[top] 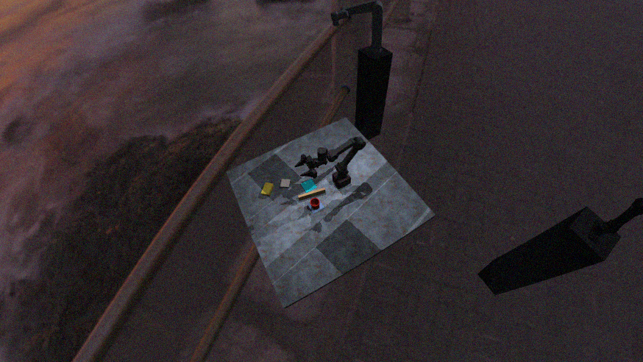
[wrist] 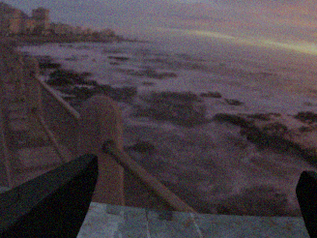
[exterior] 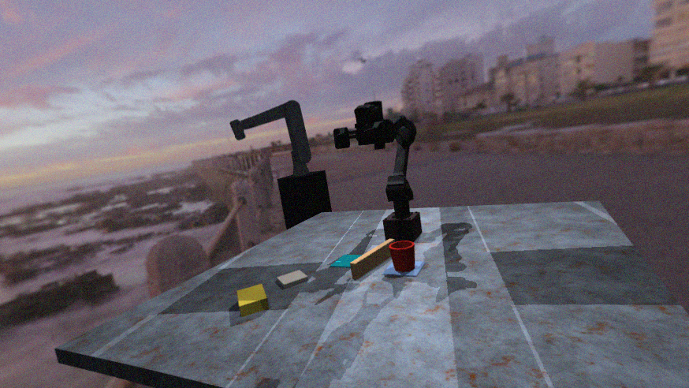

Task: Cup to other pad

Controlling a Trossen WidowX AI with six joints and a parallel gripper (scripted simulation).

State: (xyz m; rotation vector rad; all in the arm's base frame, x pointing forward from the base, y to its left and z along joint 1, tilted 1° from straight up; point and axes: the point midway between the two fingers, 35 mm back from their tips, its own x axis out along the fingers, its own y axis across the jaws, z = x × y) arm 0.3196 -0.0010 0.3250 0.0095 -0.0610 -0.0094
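The red cup is 5 cm behind my gripper tip, 8 cm to the left of it and 37 cm below it. Also, from my gripper tip: light blue pad: 5 cm behind, 8 cm to the left, 42 cm below; wooden bar: 7 cm behind, 2 cm to the right, 40 cm below; teal pad: 9 cm behind, 11 cm to the right, 42 cm below.
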